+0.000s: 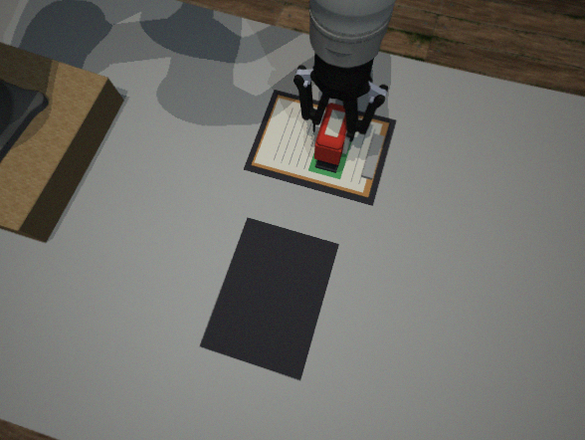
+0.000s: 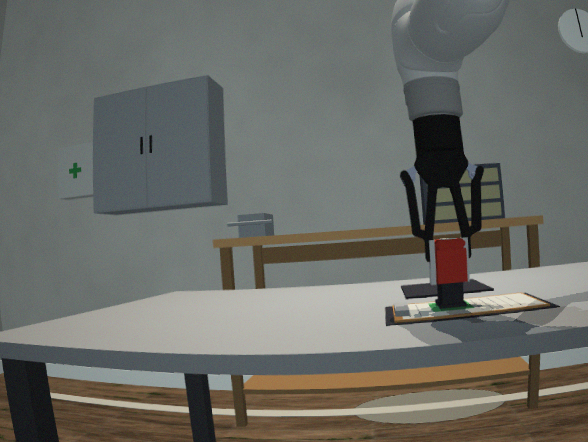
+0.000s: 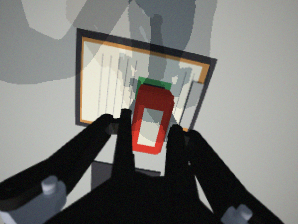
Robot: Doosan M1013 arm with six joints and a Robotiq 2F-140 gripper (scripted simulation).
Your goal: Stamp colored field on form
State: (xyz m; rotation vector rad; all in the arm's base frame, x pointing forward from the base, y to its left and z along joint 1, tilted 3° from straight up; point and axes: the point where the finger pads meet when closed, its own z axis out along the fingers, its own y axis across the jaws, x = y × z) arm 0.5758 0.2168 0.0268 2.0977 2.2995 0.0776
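Now: the dark mat 280 mm to the right of my hand and 70 mm below it. From my hand the other things lie so: stamp 20 mm below; clipboard 10 mm behind, 10 mm to the left, 70 mm below.
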